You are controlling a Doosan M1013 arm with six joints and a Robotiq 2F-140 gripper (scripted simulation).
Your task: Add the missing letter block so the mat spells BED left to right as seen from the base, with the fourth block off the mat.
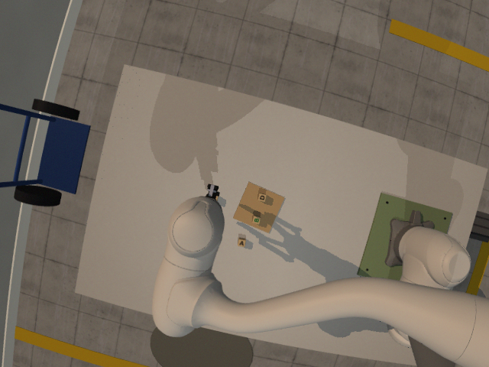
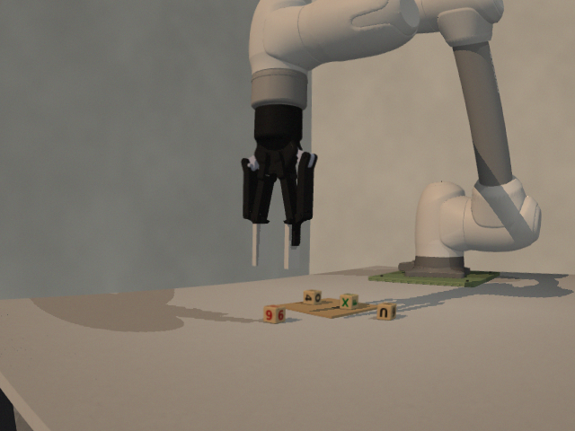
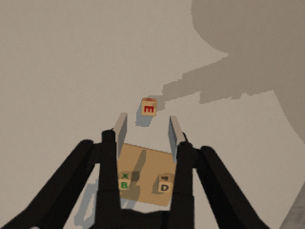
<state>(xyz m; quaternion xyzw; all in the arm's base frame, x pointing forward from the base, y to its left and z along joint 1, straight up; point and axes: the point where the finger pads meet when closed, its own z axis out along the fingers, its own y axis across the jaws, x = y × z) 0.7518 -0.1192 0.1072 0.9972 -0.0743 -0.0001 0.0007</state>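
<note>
My gripper is now 110 mm above the E block. Round my hand: tan mat 160 mm behind, 120 mm below, 20 mm to the left; then B block 150 mm behind, 100 mm below, 60 mm to the left; then D block 170 mm behind, 100 mm below, 20 mm to the right.
</note>
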